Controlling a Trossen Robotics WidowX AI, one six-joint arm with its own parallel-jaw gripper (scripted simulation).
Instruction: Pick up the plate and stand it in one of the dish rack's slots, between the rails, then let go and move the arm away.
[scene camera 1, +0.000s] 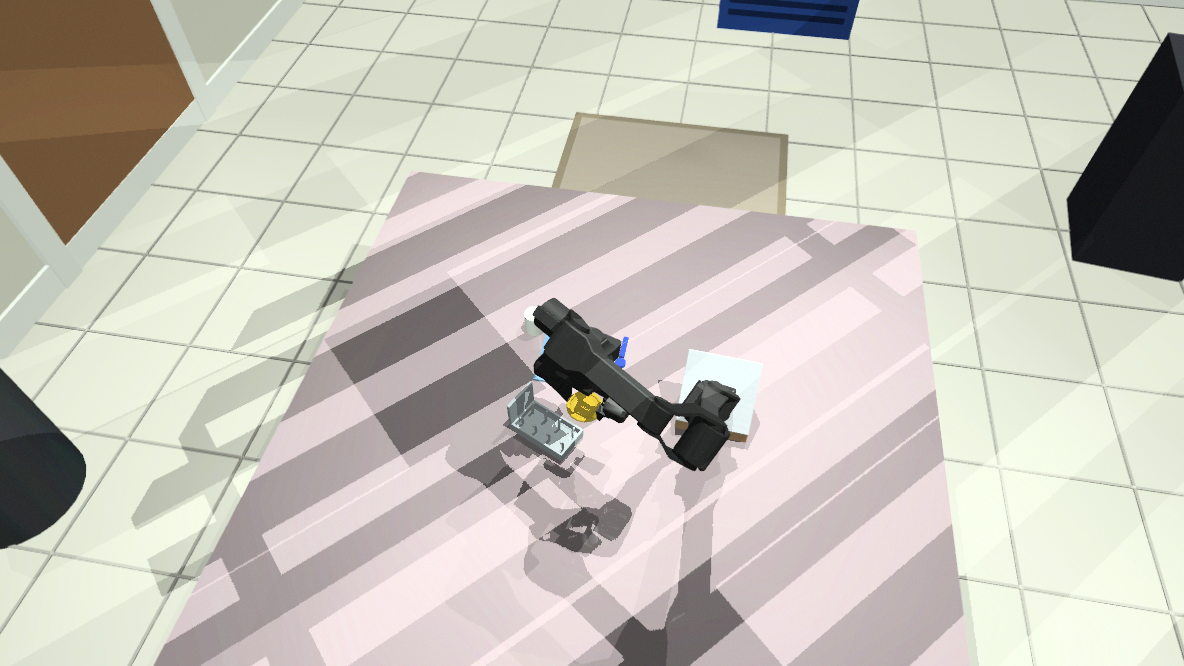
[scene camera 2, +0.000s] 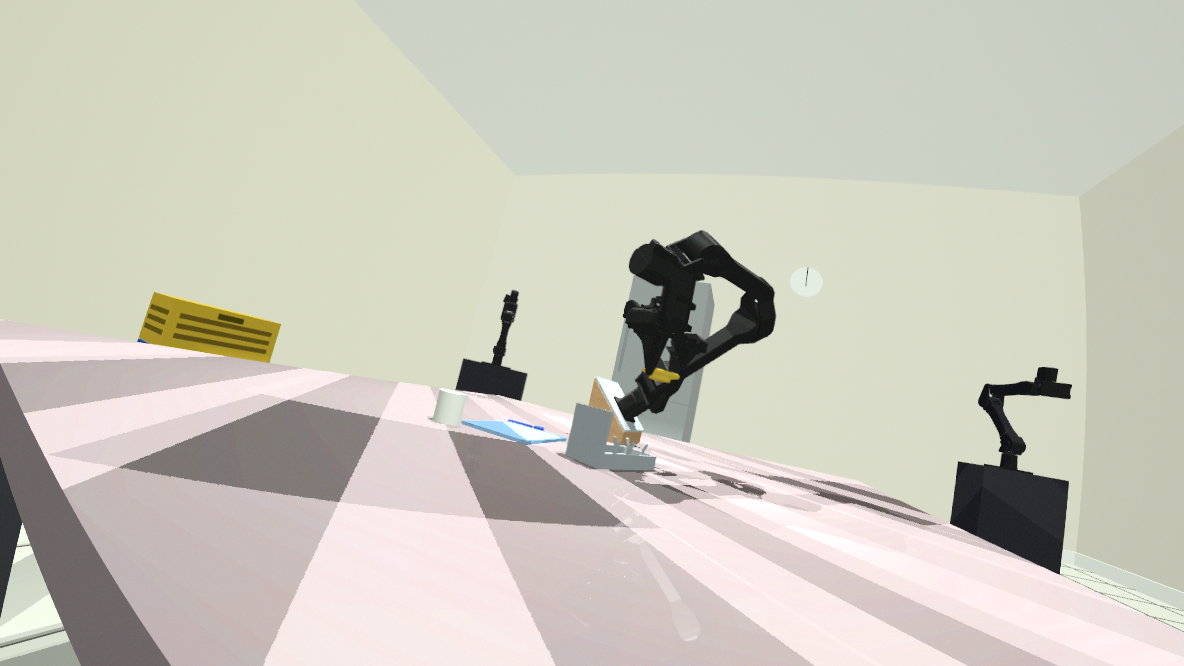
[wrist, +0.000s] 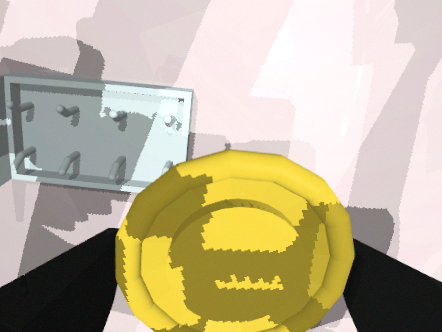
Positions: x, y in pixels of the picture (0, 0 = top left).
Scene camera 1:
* gripper: 584, 409
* yellow plate: 580, 407, held by the gripper
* grey dish rack: 543, 427
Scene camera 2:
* gripper: 659, 379
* grey dish rack: 587, 443
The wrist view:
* gripper: 233, 247
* yellow plate: 237, 233
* grey dish rack: 113, 135
